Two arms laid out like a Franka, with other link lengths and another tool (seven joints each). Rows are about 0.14 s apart.
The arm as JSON. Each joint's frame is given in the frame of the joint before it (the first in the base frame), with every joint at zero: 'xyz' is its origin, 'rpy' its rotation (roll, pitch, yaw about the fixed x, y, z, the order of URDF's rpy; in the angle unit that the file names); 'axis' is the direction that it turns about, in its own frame. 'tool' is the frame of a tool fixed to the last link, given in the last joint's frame.
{
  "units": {
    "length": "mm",
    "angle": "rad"
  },
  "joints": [
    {
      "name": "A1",
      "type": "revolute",
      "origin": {
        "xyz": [
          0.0,
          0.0,
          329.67
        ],
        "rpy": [
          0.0,
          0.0,
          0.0
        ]
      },
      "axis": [
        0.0,
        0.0,
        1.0
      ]
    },
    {
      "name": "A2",
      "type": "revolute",
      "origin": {
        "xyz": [
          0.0,
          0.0,
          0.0
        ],
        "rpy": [
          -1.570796,
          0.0,
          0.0
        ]
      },
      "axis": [
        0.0,
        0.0,
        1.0
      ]
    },
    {
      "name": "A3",
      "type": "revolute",
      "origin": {
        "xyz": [
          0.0,
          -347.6,
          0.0
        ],
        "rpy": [
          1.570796,
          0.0,
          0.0
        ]
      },
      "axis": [
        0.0,
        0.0,
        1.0
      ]
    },
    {
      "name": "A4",
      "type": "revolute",
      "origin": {
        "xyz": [
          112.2,
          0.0,
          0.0
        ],
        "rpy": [
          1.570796,
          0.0,
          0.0
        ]
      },
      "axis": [
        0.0,
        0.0,
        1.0
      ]
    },
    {
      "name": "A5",
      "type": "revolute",
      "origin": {
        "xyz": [
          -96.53,
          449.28,
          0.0
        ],
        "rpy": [
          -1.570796,
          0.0,
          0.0
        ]
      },
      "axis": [
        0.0,
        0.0,
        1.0
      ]
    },
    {
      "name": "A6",
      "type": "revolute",
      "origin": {
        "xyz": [
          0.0,
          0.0,
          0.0
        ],
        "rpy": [
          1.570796,
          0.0,
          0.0
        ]
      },
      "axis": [
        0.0,
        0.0,
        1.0
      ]
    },
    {
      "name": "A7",
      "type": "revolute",
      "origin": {
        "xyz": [
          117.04,
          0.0,
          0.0
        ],
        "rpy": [
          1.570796,
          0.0,
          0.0
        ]
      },
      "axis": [
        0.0,
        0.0,
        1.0
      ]
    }
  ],
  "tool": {
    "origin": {
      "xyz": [
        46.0,
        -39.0,
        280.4
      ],
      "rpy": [
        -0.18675,
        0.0,
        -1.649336
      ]
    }
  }
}
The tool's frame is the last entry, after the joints.
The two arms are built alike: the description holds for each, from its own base.
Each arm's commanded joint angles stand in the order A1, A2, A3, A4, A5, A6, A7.
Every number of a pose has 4 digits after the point.
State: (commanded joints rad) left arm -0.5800 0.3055 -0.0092 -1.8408 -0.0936 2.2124 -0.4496; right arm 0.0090 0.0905 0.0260 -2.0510 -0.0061 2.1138 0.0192
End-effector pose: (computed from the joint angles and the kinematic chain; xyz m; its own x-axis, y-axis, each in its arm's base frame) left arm 0.6868 -0.4089 0.1895 0.0077 0.9947 -0.1022 0.9800 0.0129 0.1986; right arm 0.7275 0.0628 0.2193 -0.0974 0.9952 -0.0011 0.9827 0.0963 0.1583
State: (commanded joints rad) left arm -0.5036 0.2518 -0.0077 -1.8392 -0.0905 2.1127 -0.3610; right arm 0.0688 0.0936 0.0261 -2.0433 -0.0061 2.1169 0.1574
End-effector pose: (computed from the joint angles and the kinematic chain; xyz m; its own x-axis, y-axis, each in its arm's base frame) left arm 0.7016 -0.3505 0.2180 0.0249 0.9964 -0.0811 0.9856 -0.0109 0.1690; right arm 0.7318 0.1004 0.2220 -0.0192 0.9998 -0.0043 0.9859 0.0197 0.1663
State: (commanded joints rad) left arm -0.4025 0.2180 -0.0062 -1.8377 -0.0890 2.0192 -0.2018; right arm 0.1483 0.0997 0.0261 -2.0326 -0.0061 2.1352 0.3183
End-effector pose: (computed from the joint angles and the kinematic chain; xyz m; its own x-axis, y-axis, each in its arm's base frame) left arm 0.7184 -0.2776 0.2318 0.0859 0.9941 -0.0663 0.9889 -0.0770 0.1273; right arm 0.7364 0.1520 0.2269 0.0622 0.9981 -0.0018 0.9801 -0.0607 0.1891
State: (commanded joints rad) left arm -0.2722 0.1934 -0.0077 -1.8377 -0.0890 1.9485 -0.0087; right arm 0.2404 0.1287 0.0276 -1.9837 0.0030 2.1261 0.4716
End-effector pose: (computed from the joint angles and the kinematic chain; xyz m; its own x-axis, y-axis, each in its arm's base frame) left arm 0.7364 -0.1894 0.2408 0.1520 0.9857 -0.0735 0.9849 -0.1447 0.0954; right arm 0.7389 0.2179 0.2333 0.1265 0.9919 0.0109 0.9725 -0.1262 0.1958
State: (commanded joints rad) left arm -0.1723 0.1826 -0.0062 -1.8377 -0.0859 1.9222 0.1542; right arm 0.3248 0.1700 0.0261 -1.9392 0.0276 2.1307 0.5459
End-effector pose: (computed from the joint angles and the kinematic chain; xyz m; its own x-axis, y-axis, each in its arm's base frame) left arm 0.7498 -0.1213 0.2455 0.2141 0.9731 -0.0857 0.9741 -0.2061 0.0929; right arm 0.7347 0.2834 0.2296 0.1307 0.9908 0.0347 0.9721 -0.1350 0.1918
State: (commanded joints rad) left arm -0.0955 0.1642 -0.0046 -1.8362 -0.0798 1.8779 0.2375; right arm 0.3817 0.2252 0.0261 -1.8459 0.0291 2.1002 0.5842
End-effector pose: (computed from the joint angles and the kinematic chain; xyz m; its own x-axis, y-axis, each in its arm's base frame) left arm 0.7482 -0.0653 0.2544 0.2223 0.9706 -0.0918 0.9735 -0.2158 0.0757; right arm 0.7414 0.3329 0.2379 0.1124 0.9928 0.0414 0.9736 -0.1184 0.1954
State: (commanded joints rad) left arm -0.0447 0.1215 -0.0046 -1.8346 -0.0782 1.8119 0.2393; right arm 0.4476 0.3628 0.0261 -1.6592 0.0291 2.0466 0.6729
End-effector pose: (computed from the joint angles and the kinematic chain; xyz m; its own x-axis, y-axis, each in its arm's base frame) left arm 0.7340 -0.0274 0.2783 0.1778 0.9795 -0.0951 0.9834 -0.1732 0.0546; right arm 0.7615 0.3973 0.2301 0.1349 0.9899 0.0430 0.9725 -0.1406 0.1859
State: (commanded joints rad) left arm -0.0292 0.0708 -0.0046 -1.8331 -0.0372 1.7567 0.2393; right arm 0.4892 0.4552 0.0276 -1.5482 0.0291 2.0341 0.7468
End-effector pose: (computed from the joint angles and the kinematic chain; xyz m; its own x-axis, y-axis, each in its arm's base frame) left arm 0.7206 -0.0065 0.3095 0.1796 0.9820 -0.0585 0.9831 -0.1770 0.0467; right arm 0.7712 0.4397 0.2172 0.1661 0.9849 0.0492 0.9674 -0.1724 0.1855
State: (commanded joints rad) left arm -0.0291 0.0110 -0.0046 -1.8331 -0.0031 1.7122 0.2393; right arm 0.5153 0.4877 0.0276 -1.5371 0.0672 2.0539 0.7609
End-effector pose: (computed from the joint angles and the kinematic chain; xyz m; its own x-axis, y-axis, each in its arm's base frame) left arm 0.7077 0.0024 0.3472 0.1910 0.9813 -0.0240 0.9802 -0.1894 0.0570; right arm 0.7617 0.4672 0.1991 0.1728 0.9821 0.0744 0.9699 -0.1828 0.1610
